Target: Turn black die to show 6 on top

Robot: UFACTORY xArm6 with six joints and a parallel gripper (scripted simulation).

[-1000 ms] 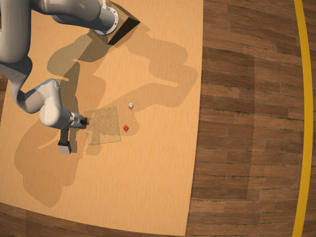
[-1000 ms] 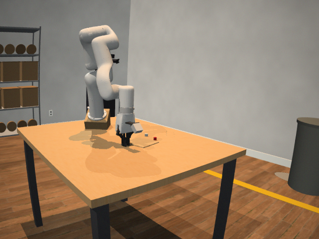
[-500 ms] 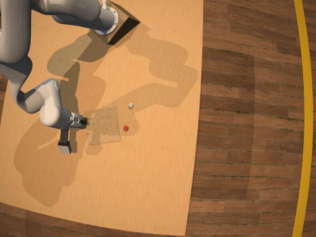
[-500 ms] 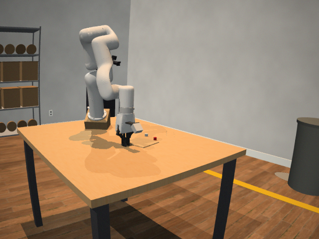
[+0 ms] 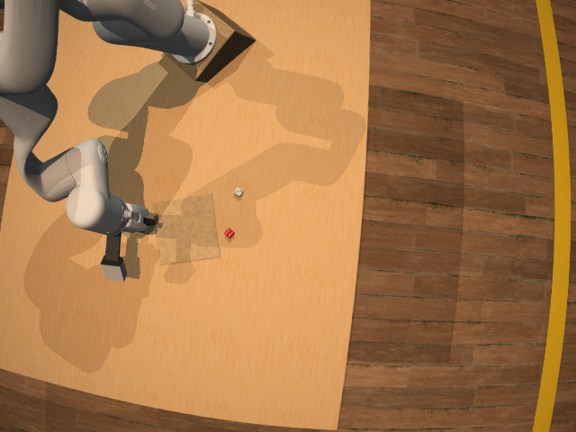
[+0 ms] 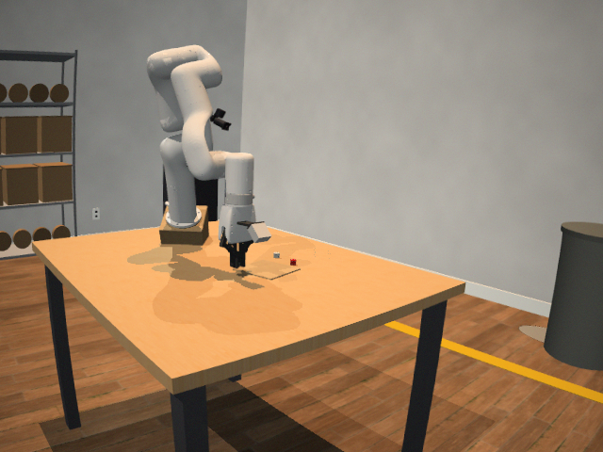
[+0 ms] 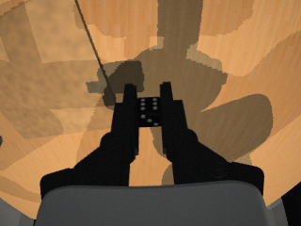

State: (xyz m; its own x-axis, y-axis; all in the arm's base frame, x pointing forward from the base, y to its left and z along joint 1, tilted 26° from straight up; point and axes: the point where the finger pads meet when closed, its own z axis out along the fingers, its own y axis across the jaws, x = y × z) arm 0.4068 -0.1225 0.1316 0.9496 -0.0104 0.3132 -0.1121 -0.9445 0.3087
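The tan mat lies 10 cm to the left of my hand, 4 cm below it and 2 cm ahead of it. Round my hand: red die 20 cm to the left, 4 cm below, 4 cm ahead; black die 1 cm below, 1 cm behind; white die 23 cm to the left, 5 cm behind, 4 cm below.
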